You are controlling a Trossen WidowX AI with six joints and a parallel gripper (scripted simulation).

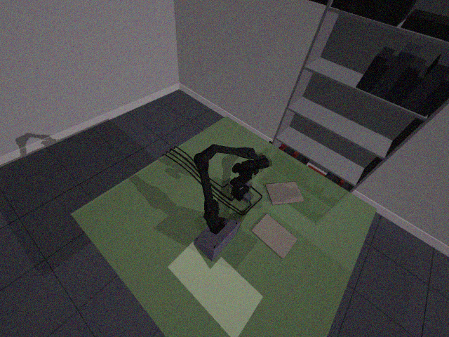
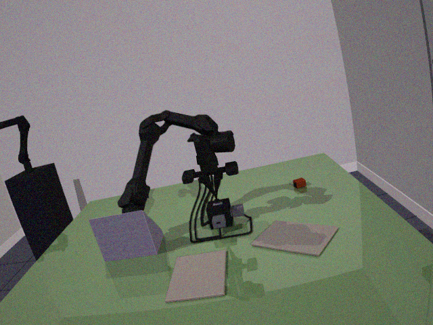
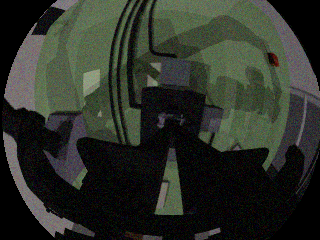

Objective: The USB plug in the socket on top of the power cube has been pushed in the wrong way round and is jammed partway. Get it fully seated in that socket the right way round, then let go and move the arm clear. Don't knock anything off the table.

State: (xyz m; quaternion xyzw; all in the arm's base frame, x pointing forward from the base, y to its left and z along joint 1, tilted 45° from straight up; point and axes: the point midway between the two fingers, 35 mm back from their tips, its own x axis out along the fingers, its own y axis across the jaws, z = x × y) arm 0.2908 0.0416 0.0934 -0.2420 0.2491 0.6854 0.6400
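Right now my gripper tip is 20 mm above the USB plug.
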